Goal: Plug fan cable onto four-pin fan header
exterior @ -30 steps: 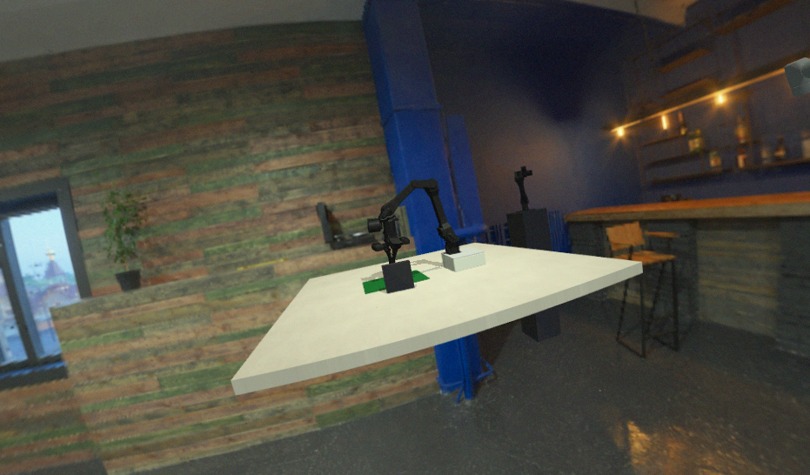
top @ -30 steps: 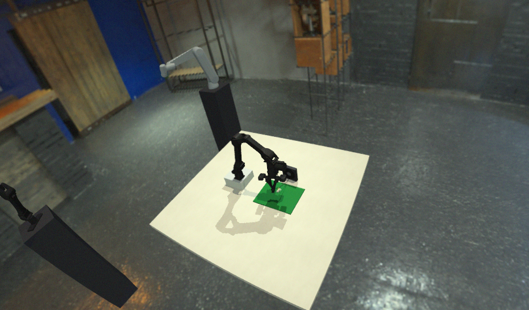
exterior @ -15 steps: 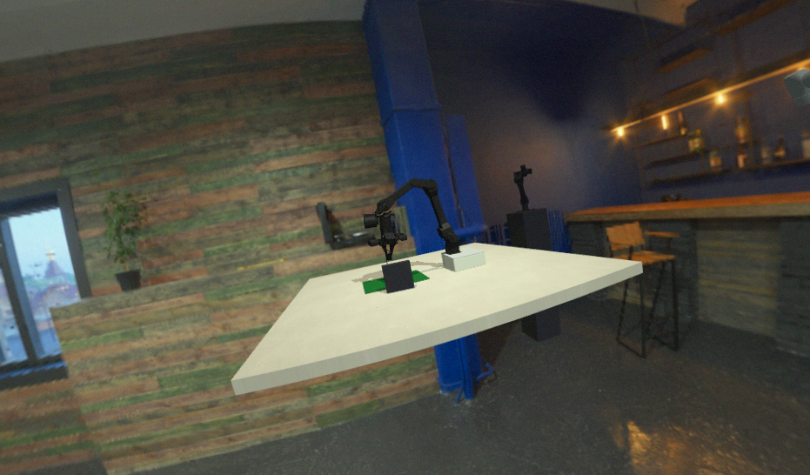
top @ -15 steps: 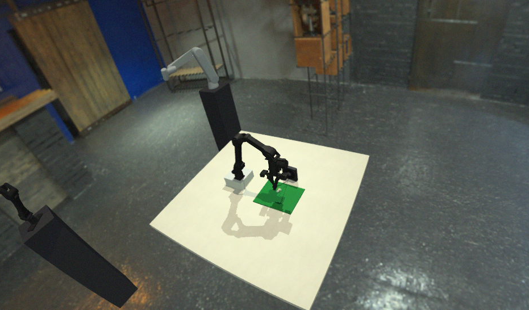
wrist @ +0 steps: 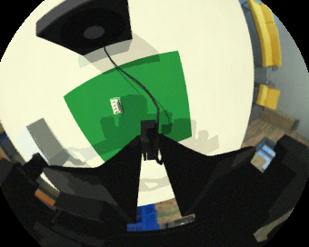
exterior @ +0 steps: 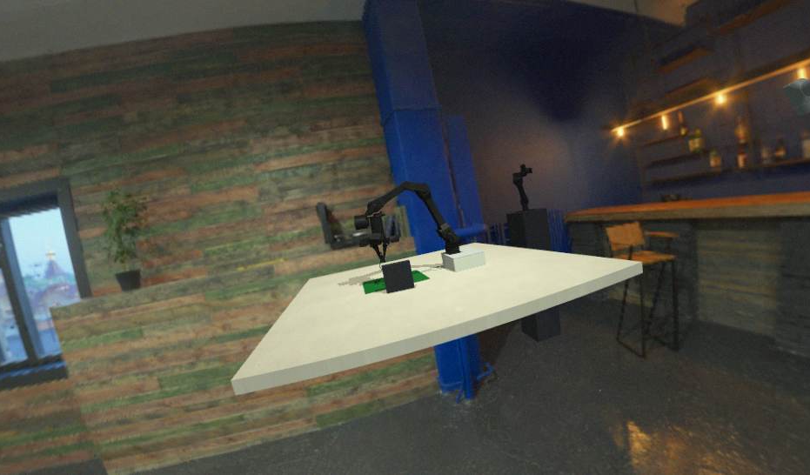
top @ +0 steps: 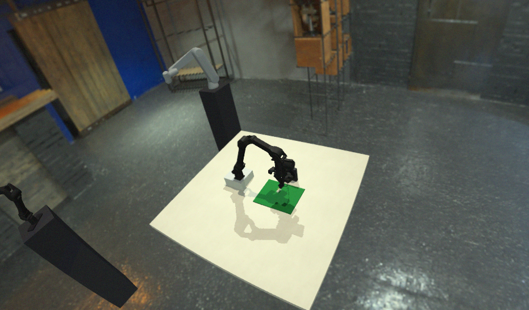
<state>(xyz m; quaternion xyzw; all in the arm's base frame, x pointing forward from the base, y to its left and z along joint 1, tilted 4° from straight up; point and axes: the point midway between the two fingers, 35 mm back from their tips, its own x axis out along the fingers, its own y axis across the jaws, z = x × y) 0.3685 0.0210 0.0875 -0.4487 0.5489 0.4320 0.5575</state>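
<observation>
Right now my gripper tip is 3 cm past the green board, 1 cm to the left of it and 14 cm above it. The rest, counted from my gripper tip: black plug (1 cm to the right, 1 cm below); then black fan box (4 cm behind, 17 cm to the left, 7 cm below); then pale header (6 cm behind, 3 cm to the left, 13 cm below).
</observation>
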